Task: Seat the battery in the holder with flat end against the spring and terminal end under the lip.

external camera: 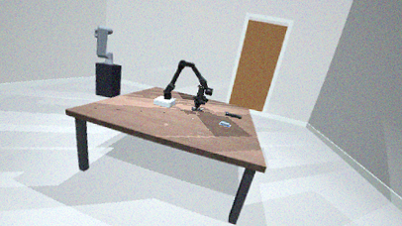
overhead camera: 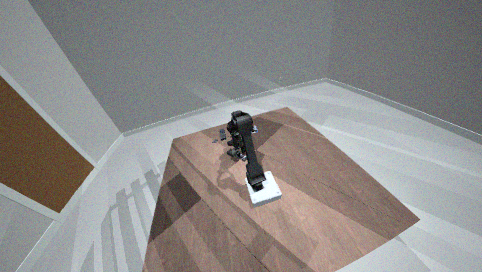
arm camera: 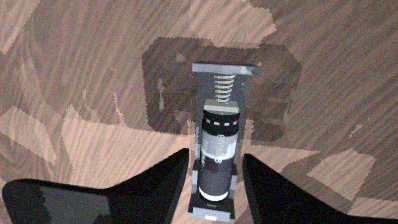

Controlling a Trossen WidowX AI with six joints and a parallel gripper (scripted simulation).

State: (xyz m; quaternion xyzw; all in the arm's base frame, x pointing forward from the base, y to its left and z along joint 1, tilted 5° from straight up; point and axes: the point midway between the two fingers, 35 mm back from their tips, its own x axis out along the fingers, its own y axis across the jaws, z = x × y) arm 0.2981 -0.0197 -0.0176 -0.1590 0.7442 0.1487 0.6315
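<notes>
The battery is right at my gripper tip.
</notes>
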